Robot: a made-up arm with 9 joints. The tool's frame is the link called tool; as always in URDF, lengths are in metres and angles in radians.
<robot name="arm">
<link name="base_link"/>
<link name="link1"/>
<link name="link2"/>
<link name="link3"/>
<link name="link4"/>
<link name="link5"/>
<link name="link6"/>
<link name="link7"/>
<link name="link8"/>
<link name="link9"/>
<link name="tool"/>
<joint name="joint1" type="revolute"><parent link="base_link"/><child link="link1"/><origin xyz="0.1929 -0.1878 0.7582"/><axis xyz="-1 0 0"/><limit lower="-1.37" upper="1.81"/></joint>
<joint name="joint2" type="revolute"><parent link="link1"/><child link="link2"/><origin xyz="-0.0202 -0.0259 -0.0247"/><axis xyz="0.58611 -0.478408 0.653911"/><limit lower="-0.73" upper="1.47"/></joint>
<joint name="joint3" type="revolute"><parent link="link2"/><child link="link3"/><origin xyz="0.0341 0.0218 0.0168"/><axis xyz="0 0 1"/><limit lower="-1.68" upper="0.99"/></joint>
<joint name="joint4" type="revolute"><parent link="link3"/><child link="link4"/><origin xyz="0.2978 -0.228 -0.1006"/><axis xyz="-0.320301 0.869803 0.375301"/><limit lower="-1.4" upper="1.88"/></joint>
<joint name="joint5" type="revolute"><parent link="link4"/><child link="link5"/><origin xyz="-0.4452 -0.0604 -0.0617"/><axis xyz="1 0 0"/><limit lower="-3.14" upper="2.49"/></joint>
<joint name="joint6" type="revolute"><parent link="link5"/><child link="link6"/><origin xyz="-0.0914 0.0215 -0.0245"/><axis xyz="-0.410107 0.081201 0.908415"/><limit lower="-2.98" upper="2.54"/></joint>
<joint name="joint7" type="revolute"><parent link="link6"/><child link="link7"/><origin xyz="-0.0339 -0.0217 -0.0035"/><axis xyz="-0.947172 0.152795 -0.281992"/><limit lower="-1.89" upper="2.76"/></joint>
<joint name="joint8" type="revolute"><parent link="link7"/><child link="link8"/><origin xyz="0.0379 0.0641 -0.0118"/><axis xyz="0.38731 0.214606 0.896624"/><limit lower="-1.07" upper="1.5"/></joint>
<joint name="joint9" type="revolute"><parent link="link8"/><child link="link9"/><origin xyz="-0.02 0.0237 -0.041"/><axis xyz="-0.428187 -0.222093 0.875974"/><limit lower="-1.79" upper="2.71"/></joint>
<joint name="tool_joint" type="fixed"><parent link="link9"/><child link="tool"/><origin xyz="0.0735 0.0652 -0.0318" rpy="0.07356 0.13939 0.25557"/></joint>
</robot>
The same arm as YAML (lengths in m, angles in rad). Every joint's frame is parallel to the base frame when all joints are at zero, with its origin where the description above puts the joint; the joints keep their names.
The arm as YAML. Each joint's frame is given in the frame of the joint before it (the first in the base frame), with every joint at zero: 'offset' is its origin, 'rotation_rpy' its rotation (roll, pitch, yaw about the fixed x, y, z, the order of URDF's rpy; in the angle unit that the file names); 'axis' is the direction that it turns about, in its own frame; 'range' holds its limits. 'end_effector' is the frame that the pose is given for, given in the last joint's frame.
length_unit: m
angle_unit: rad
chain:
  - id: joint1
    offset: [0.1929, -0.1878, 0.7582]
    rotation_rpy: [0.0, 0.0, 0.0]
    axis: "-x"
    range: [-1.37, 1.81]
  - id: joint2
    offset: [-0.0202, -0.0259, -0.0247]
    rotation_rpy: [0.0, 0.0, 0.0]
    axis: [0.58611, -0.478408, 0.653911]
    range: [-0.73, 1.47]
  - id: joint3
    offset: [0.0341, 0.0218, 0.0168]
    rotation_rpy: [0.0, 0.0, 0.0]
    axis: "+z"
    range: [-1.68, 0.99]
  - id: joint4
    offset: [0.2978, -0.228, -0.1006]
    rotation_rpy: [0.0, 0.0, 0.0]
    axis: [-0.320301, 0.869803, 0.375301]
    range: [-1.4, 1.88]
  - id: joint5
    offset: [-0.4452, -0.0604, -0.0617]
    rotation_rpy: [0.0, 0.0, 0.0]
    axis: "+x"
    range: [-3.14, 2.49]
  - id: joint6
    offset: [-0.0914, 0.0215, -0.0245]
    rotation_rpy: [0.0, 0.0, 0.0]
    axis: [-0.410107, 0.081201, 0.908415]
    range: [-2.98, 2.54]
  - id: joint7
    offset: [-0.0339, -0.0217, -0.0035]
    rotation_rpy: [0.0, 0.0, 0.0]
    axis: [-0.947172, 0.152795, -0.281992]
    range: [-1.89, 2.76]
  - id: joint8
    offset: [0.0379, 0.0641, -0.0118]
    rotation_rpy: [0.0, 0.0, 0.0]
    axis: [0.38731, 0.214606, 0.896624]
    range: [-1.07, 1.5]
  - id: joint9
    offset: [-0.02, 0.0237, -0.041]
    rotation_rpy: [0.0, 0.0, 0.0]
    axis: [-0.428187, -0.222093, 0.875974]
    range: [-1.79, 2.71]
end_effector:
  offset: [0.0735, 0.0652, -0.0318]
  rotation_rpy: [0.0736, 0.1394, 0.2556]

